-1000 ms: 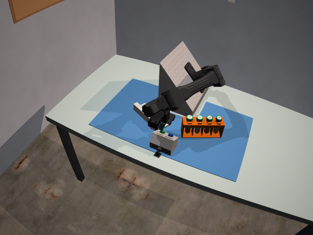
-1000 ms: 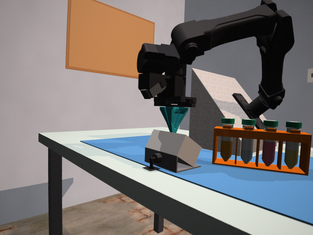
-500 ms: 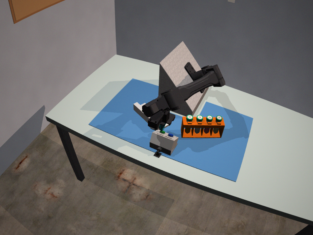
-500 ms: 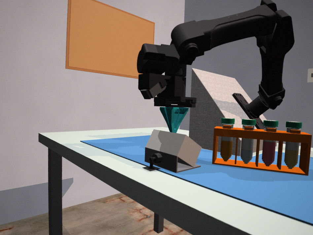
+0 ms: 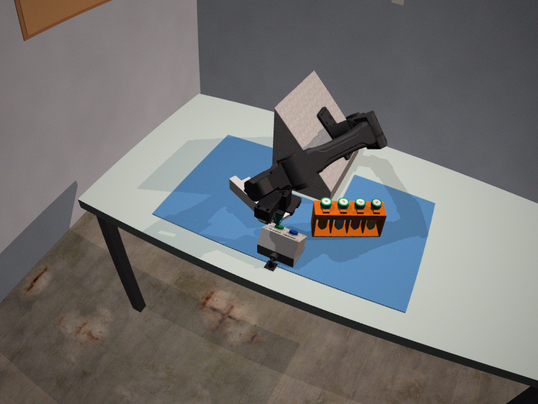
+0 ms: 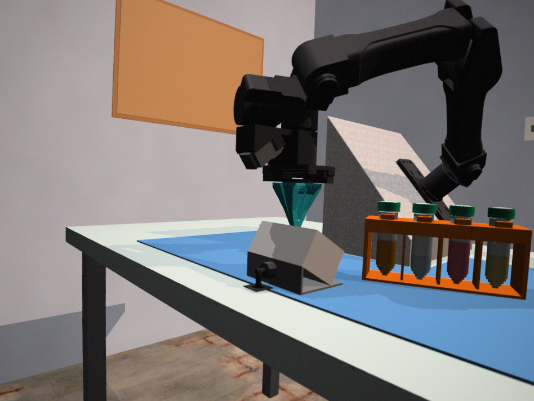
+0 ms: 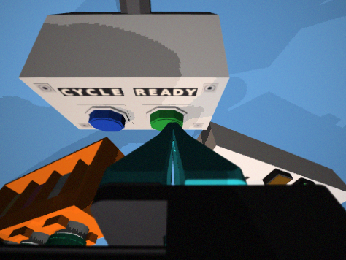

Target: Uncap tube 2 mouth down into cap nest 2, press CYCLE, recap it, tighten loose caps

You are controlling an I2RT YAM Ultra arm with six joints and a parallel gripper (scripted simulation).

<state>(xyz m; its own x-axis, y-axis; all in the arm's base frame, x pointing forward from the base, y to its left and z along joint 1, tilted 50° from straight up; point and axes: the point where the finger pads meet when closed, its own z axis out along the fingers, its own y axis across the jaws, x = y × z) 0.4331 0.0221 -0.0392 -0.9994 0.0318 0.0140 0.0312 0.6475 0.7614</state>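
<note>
Right now my hand is 30 mm to the right of the key desk, 30 mm above it and 20 mm short of it. Round my hand: cap 3: 150 mm to the left, 120 mm behind, 30 mm above; then cap 4: 100 mm to the left, 100 mm behind, 30 mm above; then cap 2: 200 mm to the left, 150 mm behind, 30 mm above.
</note>
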